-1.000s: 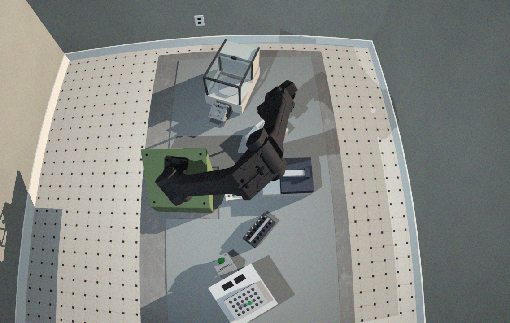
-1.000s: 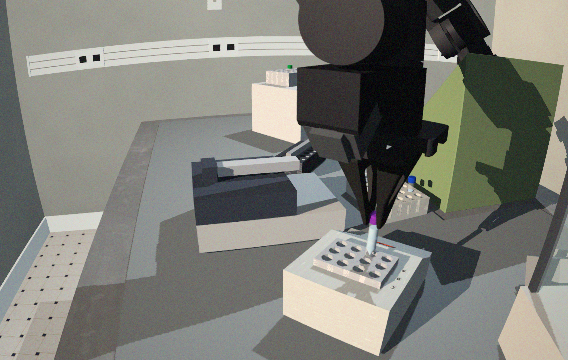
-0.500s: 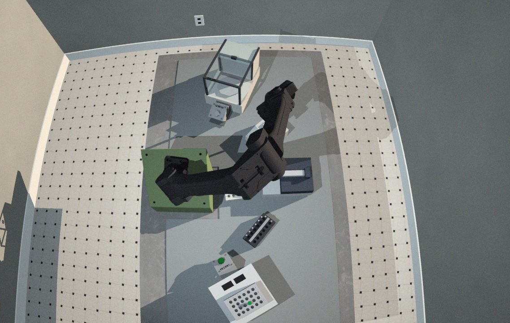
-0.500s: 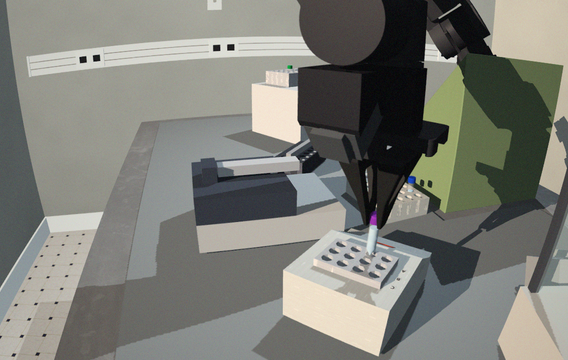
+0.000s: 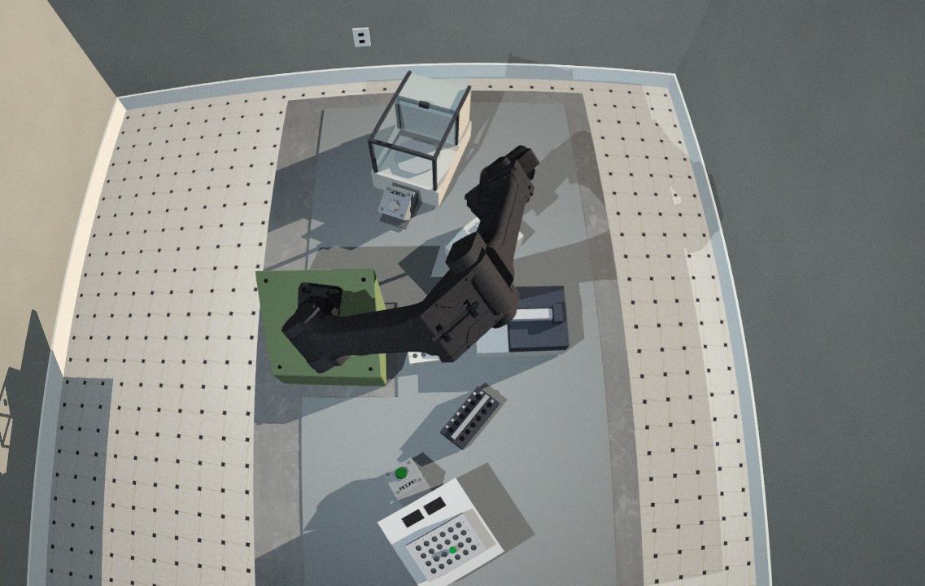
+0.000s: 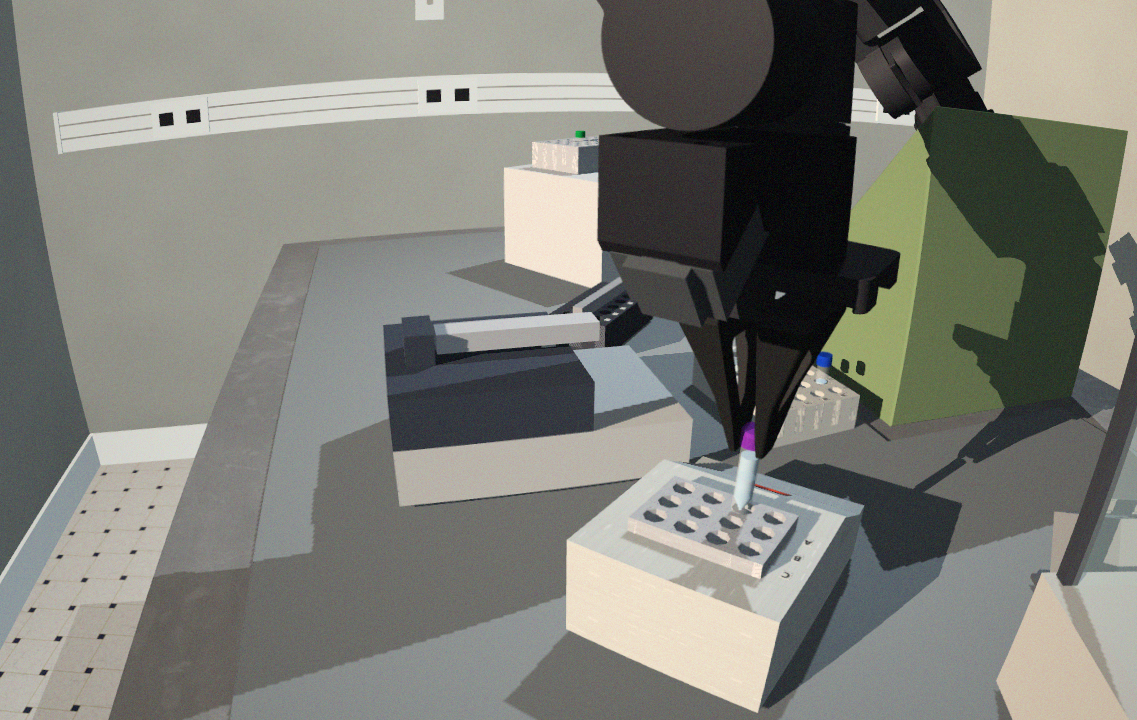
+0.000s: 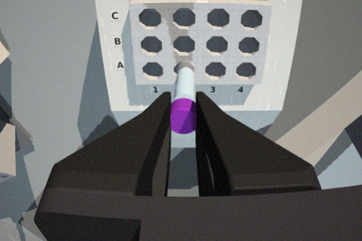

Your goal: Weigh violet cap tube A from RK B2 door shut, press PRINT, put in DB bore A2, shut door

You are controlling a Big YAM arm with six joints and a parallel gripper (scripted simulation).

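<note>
Right now the dry block DB is 20 mm to the right of my hand and 80 mm below it. Round my hand: tube rack RK (120 mm behind, 250 mm to the right, 100 mm below); then octagonal balance pan (190 mm behind, 190 mm to the left, 30 mm below); then spectrophotometer SP (90 mm ahead, 210 mm to the right, 40 mm below).
</note>
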